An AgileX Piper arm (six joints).
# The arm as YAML. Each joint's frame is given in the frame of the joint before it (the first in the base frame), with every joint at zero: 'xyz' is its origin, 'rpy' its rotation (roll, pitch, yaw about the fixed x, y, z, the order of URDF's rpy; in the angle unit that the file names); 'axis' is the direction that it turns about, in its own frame. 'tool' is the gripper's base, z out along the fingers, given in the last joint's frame.
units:
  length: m
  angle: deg
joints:
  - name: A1
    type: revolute
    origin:
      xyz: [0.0, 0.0, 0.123]
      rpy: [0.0, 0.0, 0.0]
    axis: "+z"
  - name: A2
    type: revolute
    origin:
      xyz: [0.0, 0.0, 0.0]
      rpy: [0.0, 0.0, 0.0]
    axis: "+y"
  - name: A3
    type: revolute
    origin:
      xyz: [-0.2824, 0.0, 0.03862]
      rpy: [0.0, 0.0, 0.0]
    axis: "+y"
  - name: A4
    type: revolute
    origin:
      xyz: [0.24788, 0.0, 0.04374]
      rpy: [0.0, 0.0, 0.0]
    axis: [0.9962, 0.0, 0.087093]
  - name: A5
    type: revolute
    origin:
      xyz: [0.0, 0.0, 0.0]
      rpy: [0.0, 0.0, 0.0]
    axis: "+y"
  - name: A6
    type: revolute
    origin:
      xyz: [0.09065, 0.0, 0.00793]
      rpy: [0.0, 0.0, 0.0]
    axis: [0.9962, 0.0, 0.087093]
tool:
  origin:
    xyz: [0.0, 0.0, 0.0]
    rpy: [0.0, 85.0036, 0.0]
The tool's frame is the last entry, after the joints.
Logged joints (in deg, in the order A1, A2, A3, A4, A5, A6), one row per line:
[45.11, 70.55, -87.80, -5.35, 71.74, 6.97]
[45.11, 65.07, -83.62, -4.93, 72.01, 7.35]
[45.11, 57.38, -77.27, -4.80, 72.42, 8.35]
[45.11, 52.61, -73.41, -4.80, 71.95, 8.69]
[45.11, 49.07, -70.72, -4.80, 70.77, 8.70]
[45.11, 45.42, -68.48, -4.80, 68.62, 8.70]
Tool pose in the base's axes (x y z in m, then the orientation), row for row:
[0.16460, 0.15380, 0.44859, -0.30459, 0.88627, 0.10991, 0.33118]
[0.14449, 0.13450, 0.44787, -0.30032, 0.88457, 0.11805, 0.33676]
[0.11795, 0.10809, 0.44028, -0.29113, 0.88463, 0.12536, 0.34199]
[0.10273, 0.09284, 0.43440, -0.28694, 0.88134, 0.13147, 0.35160]
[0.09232, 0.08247, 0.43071, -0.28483, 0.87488, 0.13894, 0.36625]
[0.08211, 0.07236, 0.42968, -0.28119, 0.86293, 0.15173, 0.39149]
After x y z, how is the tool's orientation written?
As a quaternion, x y z w.
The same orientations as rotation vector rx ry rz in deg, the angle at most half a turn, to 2 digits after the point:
[-45.62, 132.74, 16.46]
[-44.86, 132.12, 17.63]
[-43.37, 131.80, 18.68]
[-42.55, 130.70, 19.50]
[-41.95, 128.84, 20.46]
[-40.92, 125.57, 22.08]

